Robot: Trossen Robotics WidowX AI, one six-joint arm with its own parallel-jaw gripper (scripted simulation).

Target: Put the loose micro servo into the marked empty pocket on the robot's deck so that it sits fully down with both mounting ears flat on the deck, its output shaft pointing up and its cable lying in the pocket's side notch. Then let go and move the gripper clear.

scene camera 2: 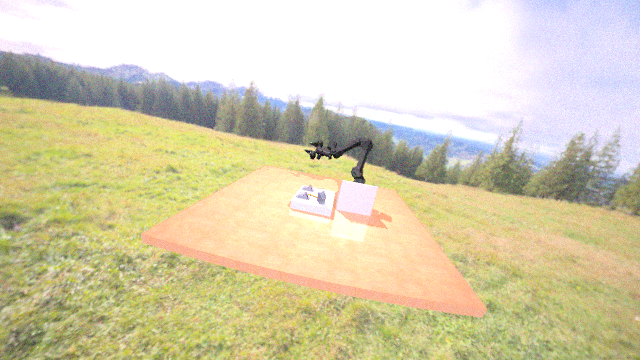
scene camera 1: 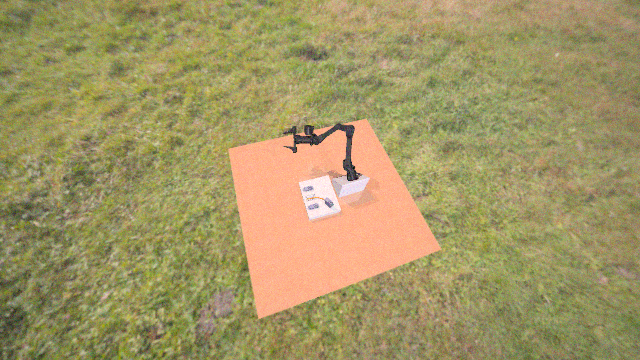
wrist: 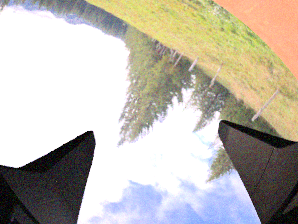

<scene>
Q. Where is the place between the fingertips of my gripper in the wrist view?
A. At 158, 132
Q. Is my gripper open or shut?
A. Open.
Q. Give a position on a white robot deck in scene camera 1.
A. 322, 186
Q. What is my gripper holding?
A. Nothing.
</scene>
